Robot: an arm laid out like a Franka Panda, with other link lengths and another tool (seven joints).
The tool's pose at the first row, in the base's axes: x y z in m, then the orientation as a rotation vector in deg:
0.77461 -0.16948 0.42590 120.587 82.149 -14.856
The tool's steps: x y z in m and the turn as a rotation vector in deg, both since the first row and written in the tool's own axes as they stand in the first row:
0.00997 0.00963 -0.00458 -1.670 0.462 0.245
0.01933 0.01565 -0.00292 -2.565 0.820 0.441
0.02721 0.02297 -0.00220 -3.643 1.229 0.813
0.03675 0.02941 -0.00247 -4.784 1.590 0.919
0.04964 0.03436 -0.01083 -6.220 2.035 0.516
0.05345 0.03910 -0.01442 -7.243 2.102 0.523
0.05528 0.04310 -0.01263 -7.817 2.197 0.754
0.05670 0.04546 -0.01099 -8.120 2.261 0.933
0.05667 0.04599 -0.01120 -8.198 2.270 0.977
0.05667 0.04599 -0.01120 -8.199 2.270 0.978
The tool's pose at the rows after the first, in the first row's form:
0.78662 -0.16156 0.42840 119.598 81.885 -13.015
0.79609 -0.15666 0.42482 119.150 81.730 -11.897
0.80599 -0.15273 0.42315 118.683 81.380 -10.527
0.81562 -0.14672 0.42121 117.965 81.272 -9.268
0.82401 -0.13318 0.42382 116.700 81.698 -7.906
0.82927 -0.12941 0.42665 115.892 81.541 -7.083
0.83389 -0.13000 0.42573 115.606 81.240 -6.480
0.83685 -0.13040 0.42456 115.497 81.028 -6.127
0.83728 -0.13045 0.42493 115.464 80.971 -6.044
0.83728 -0.13045 0.42493 115.464 80.970 -6.043

